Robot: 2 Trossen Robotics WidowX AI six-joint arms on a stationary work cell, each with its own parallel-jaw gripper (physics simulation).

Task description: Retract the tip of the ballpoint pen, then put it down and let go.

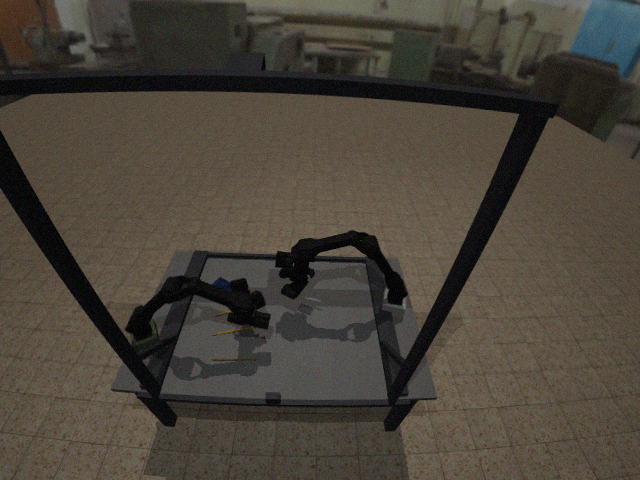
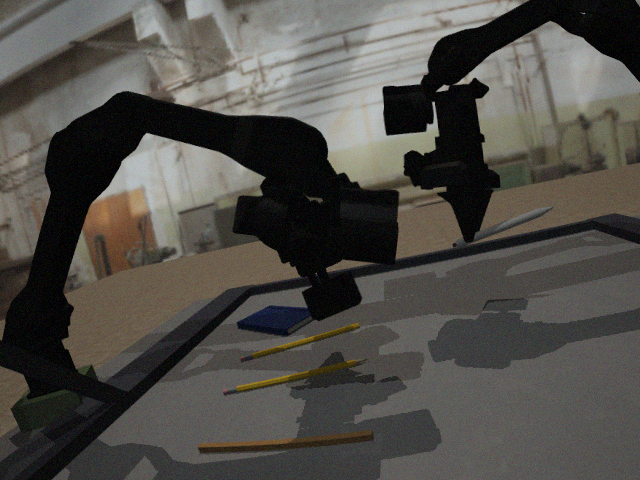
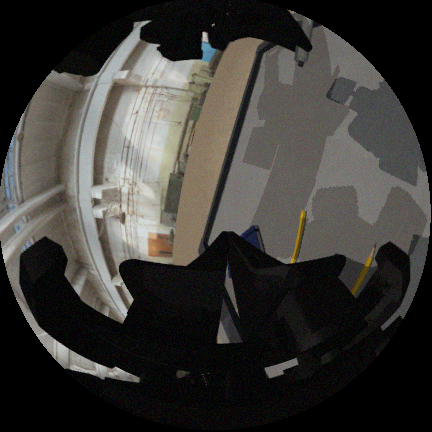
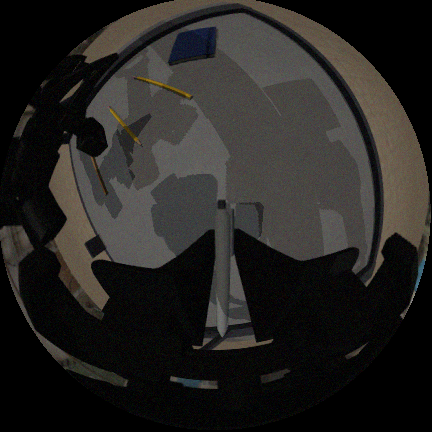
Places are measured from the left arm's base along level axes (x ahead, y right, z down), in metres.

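Pixels of known places: left gripper, fingertip midpoint: (image 1: 246, 290) (image 3: 226, 236); right gripper, fingertip midpoint: (image 1: 296, 296) (image 2: 470, 241) (image 4: 223, 234); left arm's base at its link origin: (image 1: 142, 332); right arm's base at its link origin: (image 1: 395, 298).
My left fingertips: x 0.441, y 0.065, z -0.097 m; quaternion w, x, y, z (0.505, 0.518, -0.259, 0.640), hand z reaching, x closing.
Ahead of a thing's pixels: the offset from my left fingertips to its top centre. "spot": to the spot under its first point. Level surfaces: height alone.
The grey ballpoint pen @[dx +0.206, dy +0.144, dz -0.009 m] (image 4: 221, 282) (image 2: 510, 223) (image 1: 312, 299) is clamped across the fingers of my right gripper (image 4: 223, 234) (image 2: 468, 230) (image 1: 290, 290). That gripper points down and holds the pen above the back middle of the grey table @[dz +0.137 m] (image 1: 318, 371). The pen's dark push-button end @[spot: dx +0.166, dy +0.088, dz +0.029 m] (image 4: 221, 204) points toward the table's middle. My left gripper (image 2: 391, 230) (image 1: 263, 320) (image 3: 226, 236) is shut on nothing. It hovers left of the pen, apart from it, above the yellow pencils.
A blue notebook @[dx -0.060, dy -0.162, dz +0.125 m] (image 2: 275, 319) (image 4: 193, 44) (image 1: 222, 284) lies at the back left. Two yellow pencils @[dx -0.057, dy -0.025, dz +0.130 m] (image 2: 301, 341) @[dx -0.095, dy +0.075, dz +0.129 m] (image 2: 291, 377) and a brown stick @[dx -0.145, dy +0.197, dz +0.130 m] (image 2: 285, 444) lie on the left half. Dark frame posts (image 1: 485, 224) stand at the table's corners.
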